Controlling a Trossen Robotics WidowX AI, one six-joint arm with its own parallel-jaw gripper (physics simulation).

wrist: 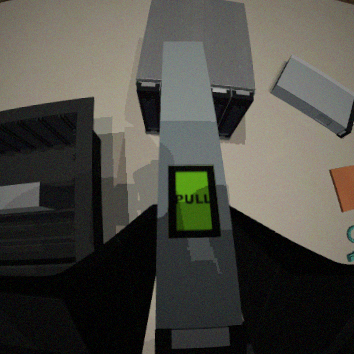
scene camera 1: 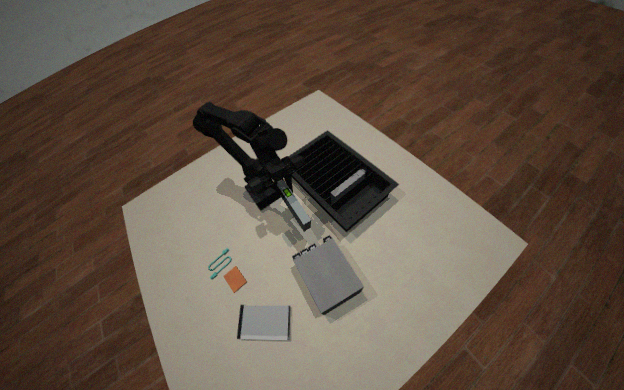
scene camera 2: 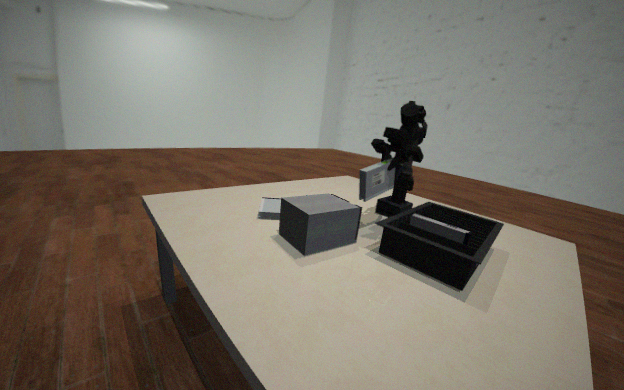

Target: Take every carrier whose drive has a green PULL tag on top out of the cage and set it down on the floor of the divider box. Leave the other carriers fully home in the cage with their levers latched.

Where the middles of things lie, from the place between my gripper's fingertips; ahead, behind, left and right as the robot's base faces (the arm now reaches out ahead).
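There's a grey flat case (scene camera 1: 255, 322) that's a fair way ahead of my hand, far to the right of it and a good way below it. And the black divider box (scene camera 2: 451, 262), that's 19 cm below my hand, 5 cm behind it and 23 cm to the left of it.
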